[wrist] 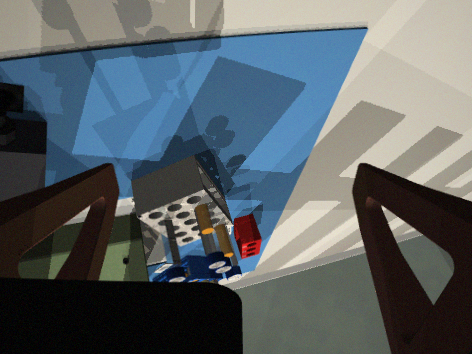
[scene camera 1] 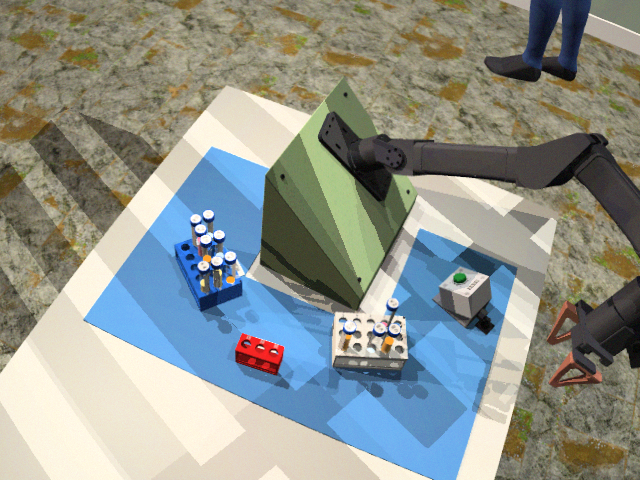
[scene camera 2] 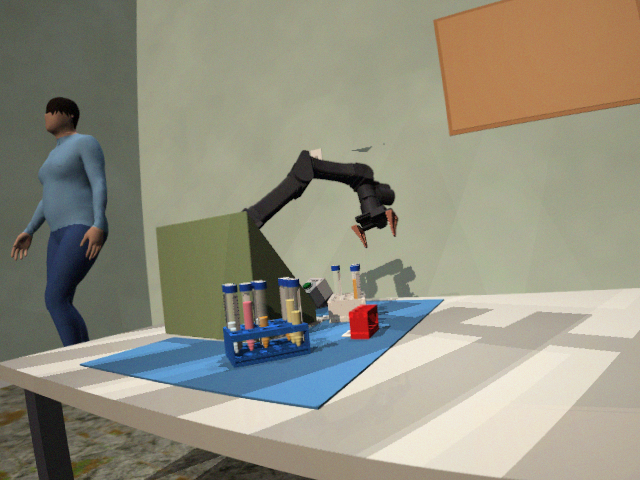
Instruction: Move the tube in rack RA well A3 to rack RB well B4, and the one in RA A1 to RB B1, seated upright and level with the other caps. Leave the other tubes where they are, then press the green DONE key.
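In the wrist view the gripper can be seen, and scene camera 2 shows the gripper too. The gripper is open and holds nothing, and the scene also has a grey box with green button in it.
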